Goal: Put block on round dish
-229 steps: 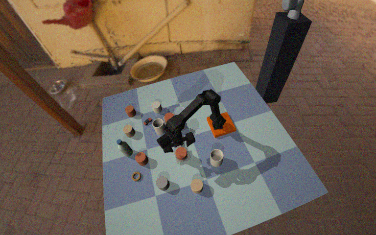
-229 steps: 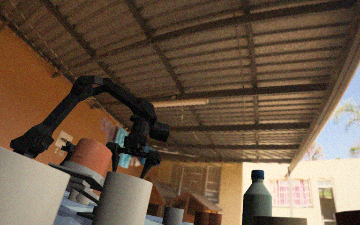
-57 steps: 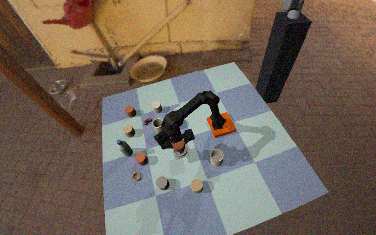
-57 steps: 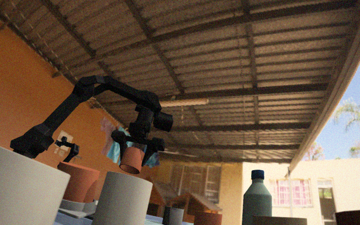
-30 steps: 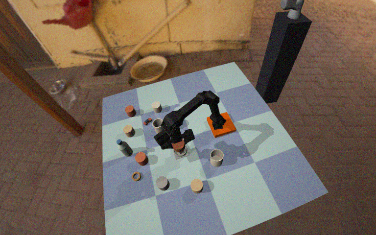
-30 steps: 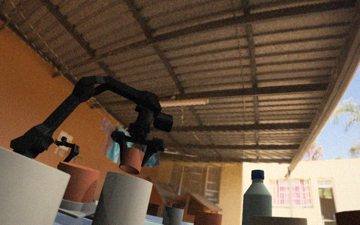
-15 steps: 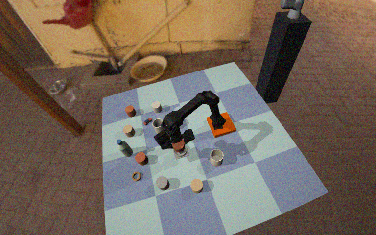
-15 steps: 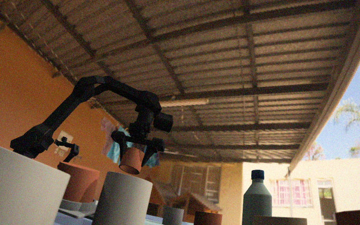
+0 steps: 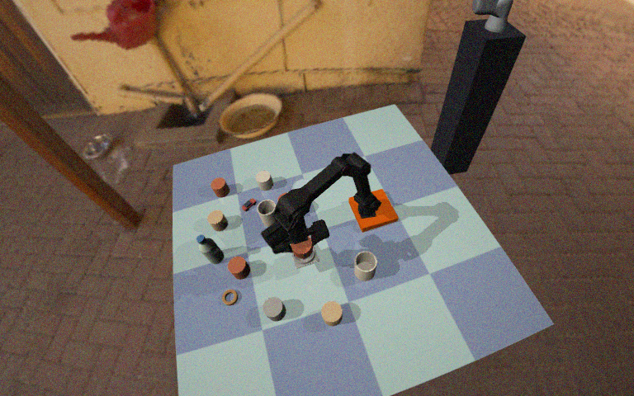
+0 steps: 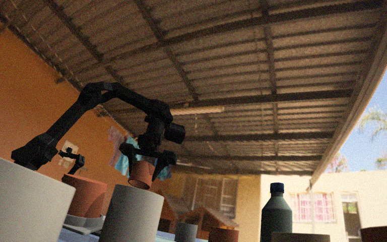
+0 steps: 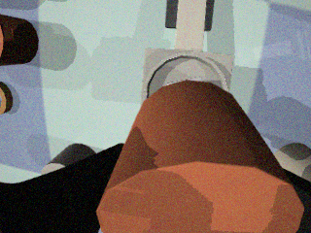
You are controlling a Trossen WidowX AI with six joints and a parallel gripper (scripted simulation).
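Now: the pale grey block 20 mm to the right of my gripper tip and 80 mm below it. Also, from my gripper tip: grey balance (30 mm ahead, 140 mm to the right, 130 mm below); pale round dish (20 mm behind, 390 mm to the right, 160 mm below); bottle (370 mm ahead, 100 mm to the right, 50 mm below).
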